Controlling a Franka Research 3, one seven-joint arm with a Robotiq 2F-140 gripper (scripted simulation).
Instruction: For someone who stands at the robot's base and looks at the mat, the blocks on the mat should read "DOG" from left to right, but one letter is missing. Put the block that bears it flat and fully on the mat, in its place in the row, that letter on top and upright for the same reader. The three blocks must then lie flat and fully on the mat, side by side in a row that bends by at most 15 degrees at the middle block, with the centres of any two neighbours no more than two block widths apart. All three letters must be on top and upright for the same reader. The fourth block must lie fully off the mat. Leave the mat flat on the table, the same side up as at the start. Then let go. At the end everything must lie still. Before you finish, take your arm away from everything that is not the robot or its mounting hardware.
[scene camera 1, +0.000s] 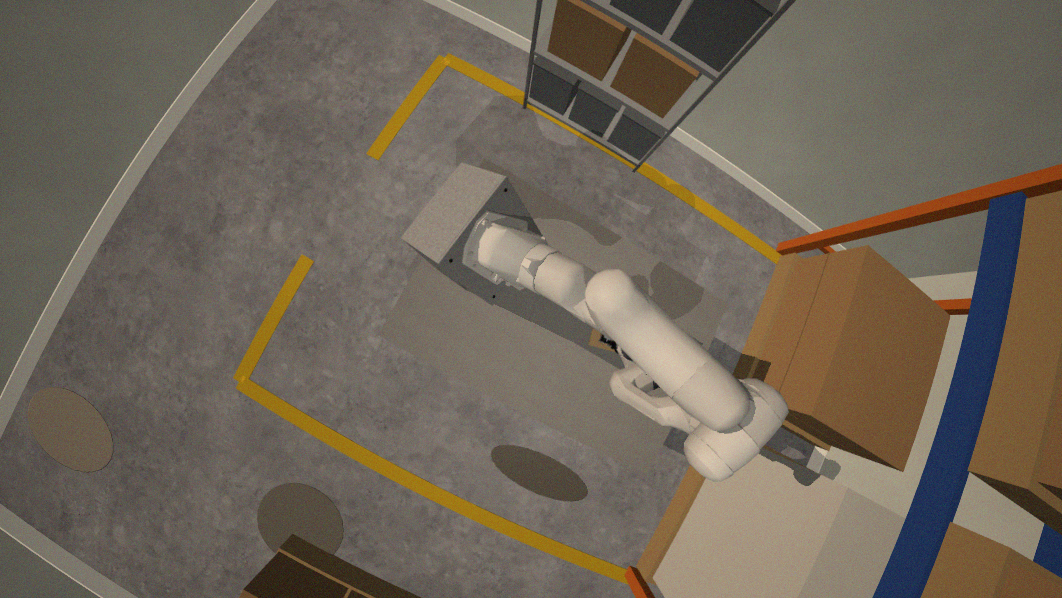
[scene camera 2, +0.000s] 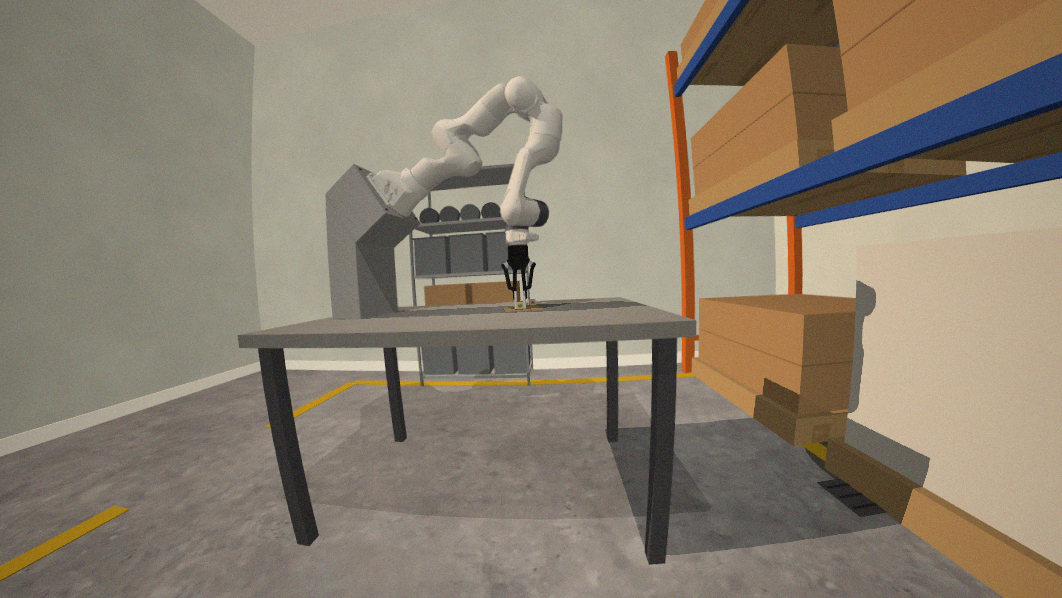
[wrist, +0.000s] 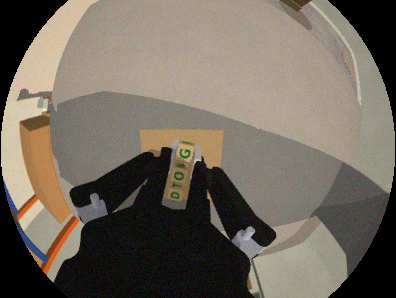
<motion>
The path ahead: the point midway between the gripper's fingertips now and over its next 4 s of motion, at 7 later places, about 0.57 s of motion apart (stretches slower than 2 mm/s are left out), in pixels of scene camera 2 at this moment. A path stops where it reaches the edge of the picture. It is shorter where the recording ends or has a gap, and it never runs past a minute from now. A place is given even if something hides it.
My gripper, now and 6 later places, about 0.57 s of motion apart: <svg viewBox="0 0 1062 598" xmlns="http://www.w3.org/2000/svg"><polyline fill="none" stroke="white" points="520,308 521,306 520,296 520,285 520,278 519,267 519,259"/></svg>
</motion>
